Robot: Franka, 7 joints.
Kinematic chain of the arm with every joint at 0, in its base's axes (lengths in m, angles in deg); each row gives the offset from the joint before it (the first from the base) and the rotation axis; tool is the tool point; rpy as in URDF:
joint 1: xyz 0 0 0.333 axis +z
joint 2: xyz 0 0 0 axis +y
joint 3: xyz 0 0 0.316 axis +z
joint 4: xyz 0.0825 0 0 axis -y
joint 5: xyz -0.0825 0 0.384 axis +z
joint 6: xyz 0 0 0 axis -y
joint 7: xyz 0.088 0 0 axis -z
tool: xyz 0 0 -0.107 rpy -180 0 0
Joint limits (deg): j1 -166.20..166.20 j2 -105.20..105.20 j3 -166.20..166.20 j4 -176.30..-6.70 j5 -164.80..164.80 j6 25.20..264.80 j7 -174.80..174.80
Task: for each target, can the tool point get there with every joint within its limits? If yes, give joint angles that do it. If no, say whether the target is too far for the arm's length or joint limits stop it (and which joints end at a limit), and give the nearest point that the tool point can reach.
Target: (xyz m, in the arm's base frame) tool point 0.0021 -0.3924 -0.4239
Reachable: no: joint limits stop it (at a limit: joint 2) | nearest point 0.0020 -0.3792 -0.3520 | short by 0.073 m
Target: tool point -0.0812 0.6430 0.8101
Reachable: yes | joints -49.04 -60.25 62.07 -38.92 27.36 102.83 -91.97
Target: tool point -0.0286 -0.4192 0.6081
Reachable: yes | joints 27.74 43.78 -124.79 -128.80 113.17 181.17 -73.81
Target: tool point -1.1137 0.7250 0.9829
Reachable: no: too far | nearest point -0.6459 0.4205 0.7099 | short by 0.621 m
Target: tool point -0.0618 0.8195 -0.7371
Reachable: no: too far | nearest point -0.0417 0.5528 -0.2864 | short by 0.524 m
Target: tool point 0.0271 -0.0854 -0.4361
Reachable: no: joint limits stop it (at a limit: joint 2) | nearest point 0.0368 -0.1160 -0.3356 | short by 0.106 m
